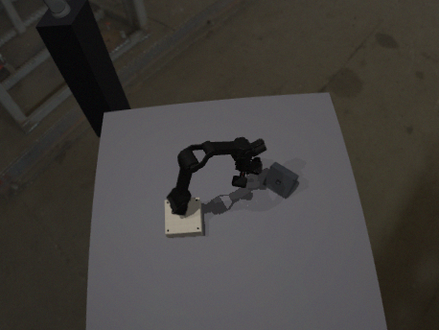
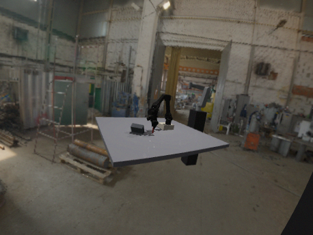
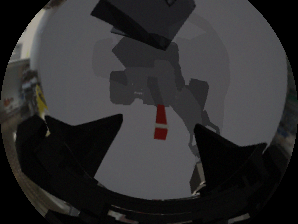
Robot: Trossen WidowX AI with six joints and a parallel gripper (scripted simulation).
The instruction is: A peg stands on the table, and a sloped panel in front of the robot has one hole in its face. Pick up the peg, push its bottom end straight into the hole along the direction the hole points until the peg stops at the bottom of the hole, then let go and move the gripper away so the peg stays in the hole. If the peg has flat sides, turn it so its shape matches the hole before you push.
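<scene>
Now: gripper tip right at the red peg. From my gripper tip the other things lie so: grey sloped panel 180 mm ahead, 10 mm to the left, 20 mm below.
</scene>
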